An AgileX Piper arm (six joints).
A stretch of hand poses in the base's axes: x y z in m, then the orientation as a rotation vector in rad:
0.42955 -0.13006 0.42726 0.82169 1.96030 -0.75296
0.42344 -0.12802 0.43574 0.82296 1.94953 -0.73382
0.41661 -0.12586 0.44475 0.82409 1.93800 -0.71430
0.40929 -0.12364 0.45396 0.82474 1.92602 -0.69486
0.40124 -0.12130 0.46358 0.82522 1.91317 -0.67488
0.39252 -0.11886 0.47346 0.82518 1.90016 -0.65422
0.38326 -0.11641 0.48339 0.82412 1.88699 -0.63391
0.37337 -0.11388 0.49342 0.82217 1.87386 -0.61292
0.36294 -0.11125 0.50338 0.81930 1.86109 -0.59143
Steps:
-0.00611 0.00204 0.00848 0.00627 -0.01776 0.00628
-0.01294 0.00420 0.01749 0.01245 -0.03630 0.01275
-0.02026 0.00642 0.02670 0.01829 -0.05513 0.01947
-0.02831 0.00876 0.03632 0.02407 -0.07489 0.02646
-0.03703 0.01120 0.04620 0.03007 -0.09504 0.03408
-0.04629 0.01365 0.05613 0.03546 -0.11511 0.04226
-0.05618 0.01618 0.06616 0.04100 -0.13539 0.05137
-0.06661 0.01881 0.07612 0.04670 -0.15551 0.06139

